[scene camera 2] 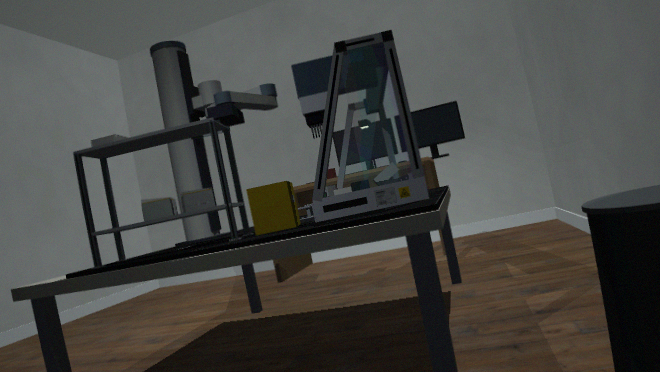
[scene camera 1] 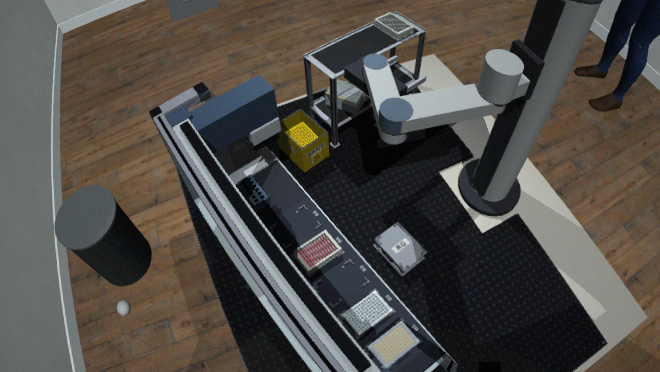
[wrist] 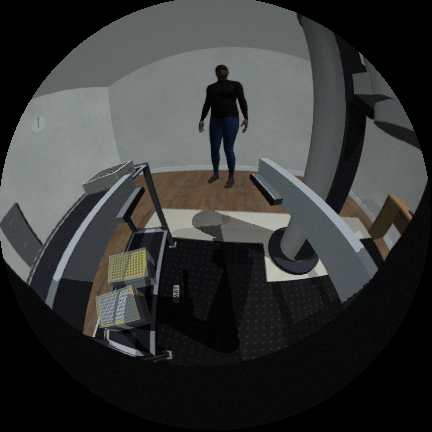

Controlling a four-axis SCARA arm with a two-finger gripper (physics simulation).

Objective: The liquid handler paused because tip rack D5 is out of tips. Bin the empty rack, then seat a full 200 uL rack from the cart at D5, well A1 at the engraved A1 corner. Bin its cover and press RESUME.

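Seen in the pictures: gripper, between the fingertips: (scene camera 1: 410, 67) (wrist: 194, 171); arm's base, origin of its link: (scene camera 1: 489, 187) (wrist: 293, 249).
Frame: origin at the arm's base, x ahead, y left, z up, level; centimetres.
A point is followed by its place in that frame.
My gripper (scene camera 2: 226, 115) (wrist: 194, 171) {x 21.7, y -31.9, z 40.6 cm} is open and empty, at about the height of the cart's top, beside the cart (scene camera 1: 334, 112) {x 44.2, y -42.1, z 20.2 cm} (scene camera 2: 86, 210) {x 5.4, y -67.6, z 18.7 cm} (wrist: 159, 205) {x 1.4, y -52.2, z 21.7 cm}. In scene camera 1 the arm partly hides it. On the cart's lower shelf stand two covered racks, one with a yellow grid (wrist: 129, 265) {x 22.3, y -54.1, z 17.3 cm} and one with a pale grid (wrist: 120, 307) {x 33.9, y -51.1, z 17.5 cm}. A pale rack (scene camera 1: 395, 25) {x 11.8, y -56.8, z 38.9 cm} (scene camera 2: 108, 140) {x 14.9, y -63.7, z 38.0 cm} (wrist: 108, 176) {x 14.9, y -53.0, z 39.0 cm} sits on the cart's top. A yellow rack (scene camera 1: 301, 134) {x 55.9, y -46.0, z 10.4 cm} lies in the yellow waste bin (scene camera 1: 316, 156) {x 54.0, y -37.3, z 6.2 cm} (scene camera 2: 272, 207) {x 58.6, y -52.8, z 8.2 cm}. Slot D5 (scene camera 1: 295, 224) {x 71.8, y -14.4, z 7.1 cm} bears no rack. RESUME cannot be made out.
A red-filled rack (scene camera 1: 320, 251) {x 68.9, y -1.1, z 9.3 cm} sits at D4, a white plate (scene camera 1: 369, 312) {x 64.2, y 22.9, z 8.0 cm} at D2 and a tan one (scene camera 1: 394, 345) {x 62.5, y 35.4, z 8.0 cm} at D1. A grey RG block (scene camera 1: 400, 248) {x 45.3, y 8.0, z 6.3 cm} stands on the mat. The handler's blue head (scene camera 1: 235, 112) {x 78.8, y -28.6, z 49.9 cm} and frame (scene camera 2: 327, 125) {x 77.3, y -44.4, z 28.3 cm} rise beside the bin. The arm's column (scene camera 1: 520, 115) {x 7.0, y 3.7, z 46.8 cm} stands behind.
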